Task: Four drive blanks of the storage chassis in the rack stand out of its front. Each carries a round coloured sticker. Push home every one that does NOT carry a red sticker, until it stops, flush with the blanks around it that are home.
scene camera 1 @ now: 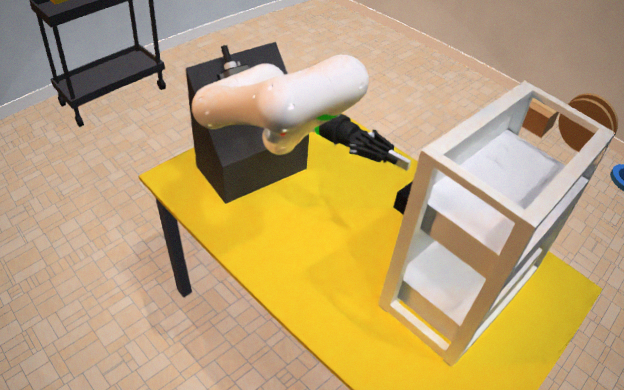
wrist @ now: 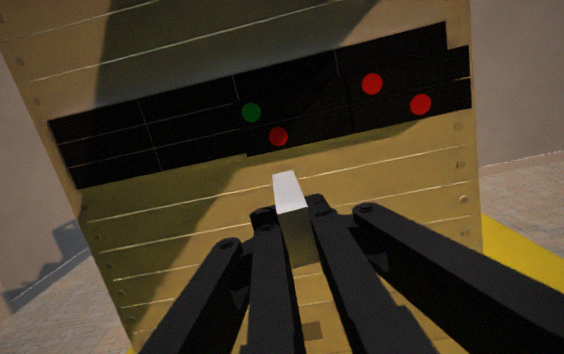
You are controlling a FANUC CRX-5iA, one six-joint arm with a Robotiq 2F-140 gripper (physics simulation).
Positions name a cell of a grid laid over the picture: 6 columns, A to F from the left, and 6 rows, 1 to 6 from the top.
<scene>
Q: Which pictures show my gripper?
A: Scene camera 1 and the wrist view: all of them.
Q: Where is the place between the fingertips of my gripper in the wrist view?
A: D4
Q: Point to a rack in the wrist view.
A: B3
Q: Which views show the rack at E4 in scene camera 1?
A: Scene camera 1 and the wrist view: all of them.
</scene>
